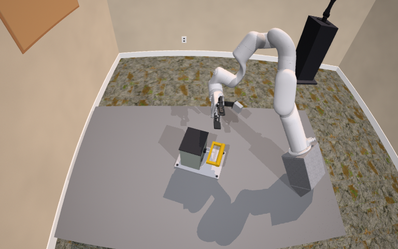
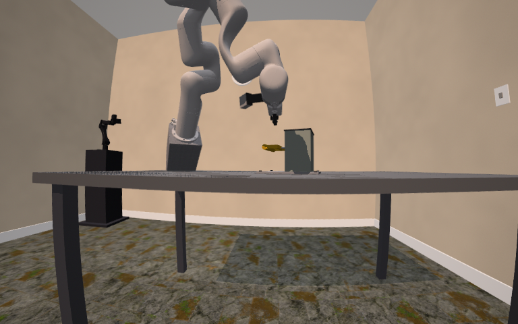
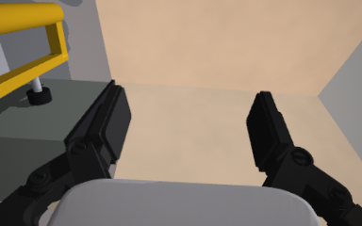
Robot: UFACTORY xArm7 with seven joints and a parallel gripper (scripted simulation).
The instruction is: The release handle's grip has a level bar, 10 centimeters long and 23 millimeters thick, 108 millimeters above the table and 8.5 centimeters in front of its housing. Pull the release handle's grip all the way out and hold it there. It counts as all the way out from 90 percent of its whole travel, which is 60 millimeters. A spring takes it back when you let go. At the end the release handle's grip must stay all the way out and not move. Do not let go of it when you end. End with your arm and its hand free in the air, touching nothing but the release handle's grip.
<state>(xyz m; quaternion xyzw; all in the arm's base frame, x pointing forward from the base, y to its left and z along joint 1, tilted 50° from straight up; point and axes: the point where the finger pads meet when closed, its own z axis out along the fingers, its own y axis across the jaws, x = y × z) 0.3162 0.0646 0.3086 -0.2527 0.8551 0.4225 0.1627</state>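
My hand is 260 mm above the base plate, 80 mm short of it and 50 mm to the right of it.
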